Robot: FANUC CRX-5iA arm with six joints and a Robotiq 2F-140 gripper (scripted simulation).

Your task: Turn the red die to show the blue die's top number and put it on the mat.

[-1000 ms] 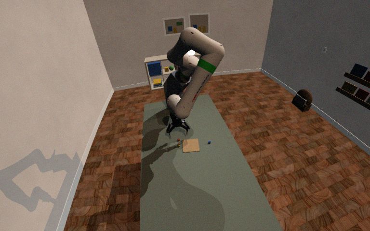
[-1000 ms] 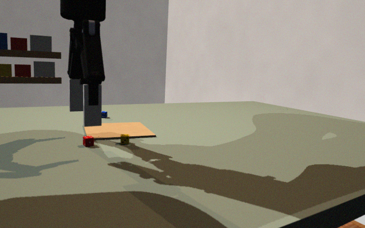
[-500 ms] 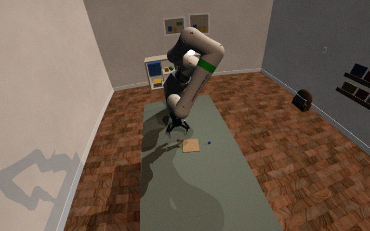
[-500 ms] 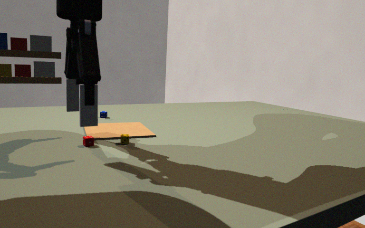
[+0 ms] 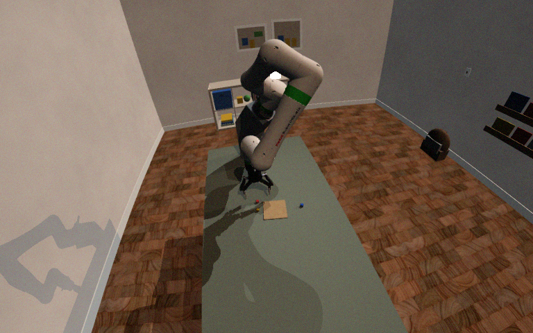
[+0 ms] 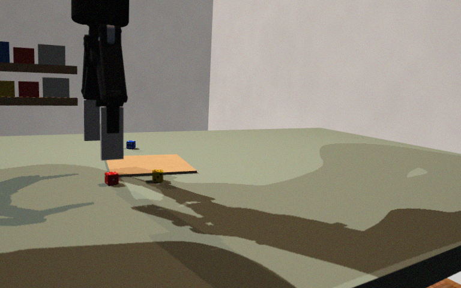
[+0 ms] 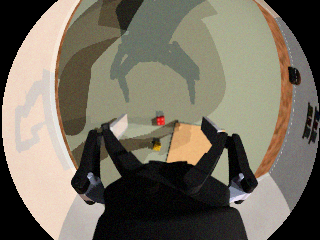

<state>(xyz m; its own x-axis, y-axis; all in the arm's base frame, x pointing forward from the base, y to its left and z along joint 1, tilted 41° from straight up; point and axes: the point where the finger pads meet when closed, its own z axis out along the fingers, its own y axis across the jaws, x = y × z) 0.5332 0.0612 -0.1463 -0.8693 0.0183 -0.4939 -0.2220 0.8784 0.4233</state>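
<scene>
Now: hand 50 mm above the red die and 10 mm short of it. Round my hand: blue die (270 mm to the left, 50 mm below, 40 mm ahead); tan mat (110 mm to the left, 70 mm ahead, 60 mm below); yellow die (80 mm ahead, 50 mm below).
</scene>
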